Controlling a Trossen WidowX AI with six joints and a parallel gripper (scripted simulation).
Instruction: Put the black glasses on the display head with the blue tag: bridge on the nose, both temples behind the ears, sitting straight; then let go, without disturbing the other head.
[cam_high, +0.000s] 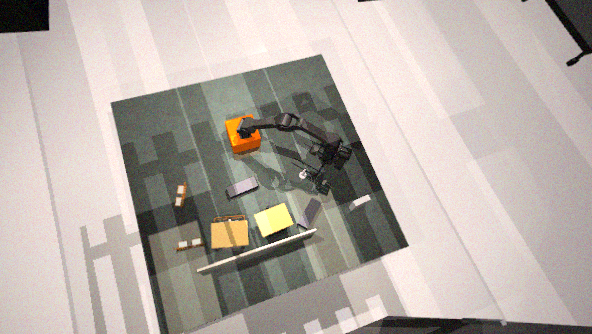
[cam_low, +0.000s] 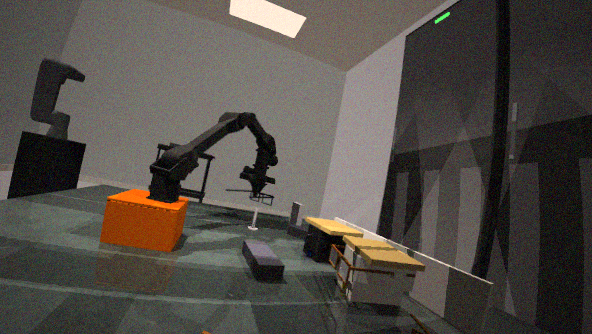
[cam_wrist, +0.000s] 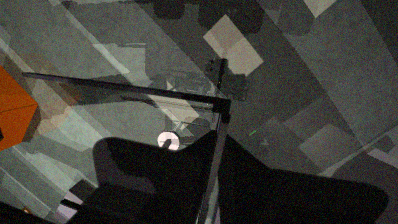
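The white post is 10 mm ahead of my gripper tip, 110 mm to the right of it and 90 mm below it. From my gripper tip the other things lie so: white block (240 mm ahead, 150 mm to the left, 60 mm below); then long pale panel (390 mm ahead, 420 mm to the right, 60 mm below).
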